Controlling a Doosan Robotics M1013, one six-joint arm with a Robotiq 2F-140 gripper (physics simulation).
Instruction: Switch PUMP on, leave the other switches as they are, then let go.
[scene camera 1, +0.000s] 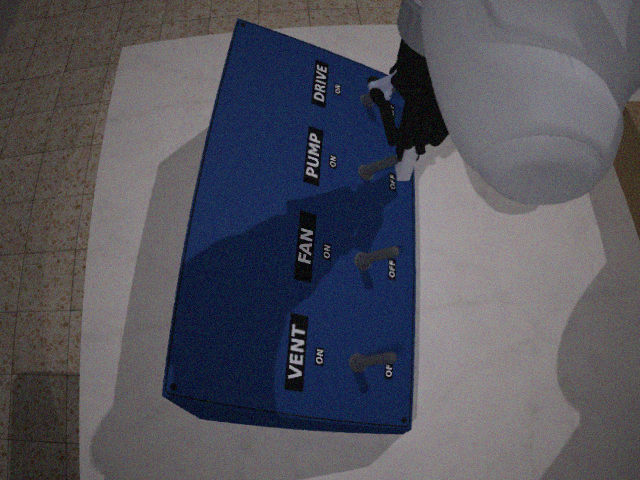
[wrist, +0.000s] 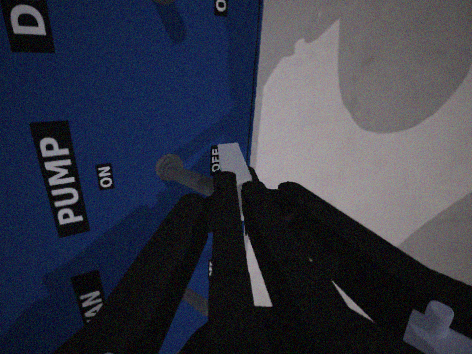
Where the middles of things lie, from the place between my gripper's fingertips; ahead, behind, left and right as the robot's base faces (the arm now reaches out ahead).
Labels:
Now: the pump lever (wrist: 200, 183) 3 cm ahead of my hand and 2 cm above it. From my hand the other things lie so: blue switch panel (scene camera 1: 274, 305): 12 cm ahead, 6 cm to the left, 1 cm below.

